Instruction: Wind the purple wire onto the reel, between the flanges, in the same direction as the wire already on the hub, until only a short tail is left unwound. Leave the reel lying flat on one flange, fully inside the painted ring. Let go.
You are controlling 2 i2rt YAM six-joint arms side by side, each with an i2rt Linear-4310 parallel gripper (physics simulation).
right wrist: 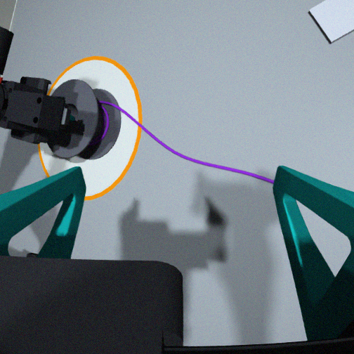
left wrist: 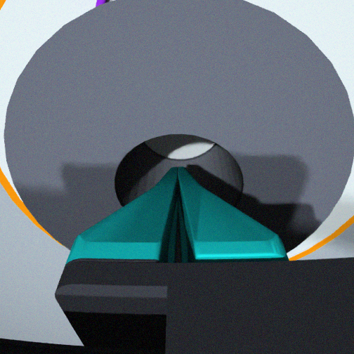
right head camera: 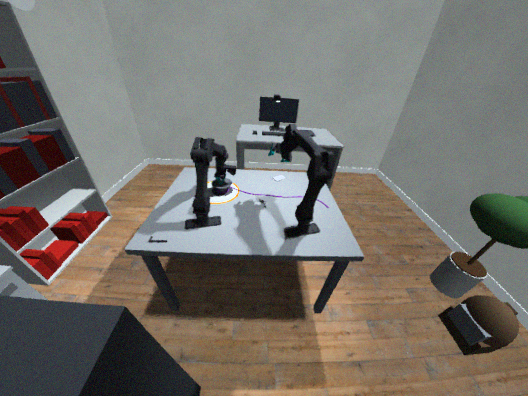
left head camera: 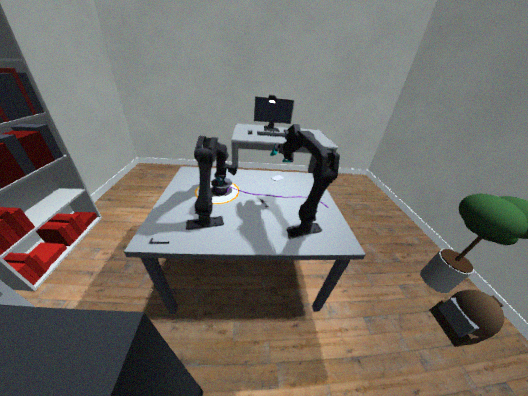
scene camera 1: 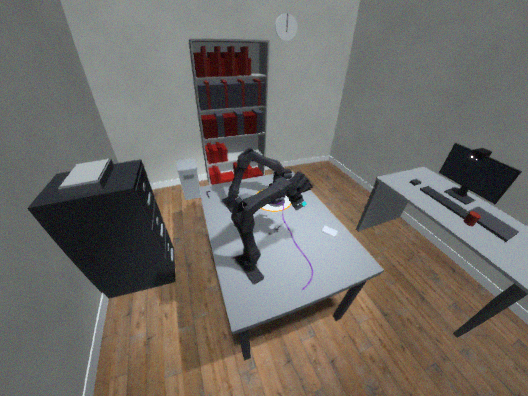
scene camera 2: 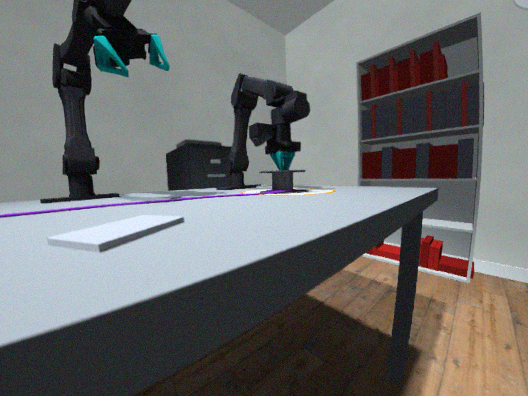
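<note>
The grey reel stands flat on its lower flange inside the orange painted ring. Purple wire shows on the hub between the flanges, leaves the reel and runs in a long gentle curve across the table. My left gripper is shut, its teal fingertips together at the hub's top opening; how deep they reach is unclear. My right gripper is open and empty, high above the table; its finger hides part of the wire in the right wrist view.
A flat white block lies on the table beyond the wire. A small black L-shaped item lies near the table's front left corner. A desk with a monitor stands behind the table.
</note>
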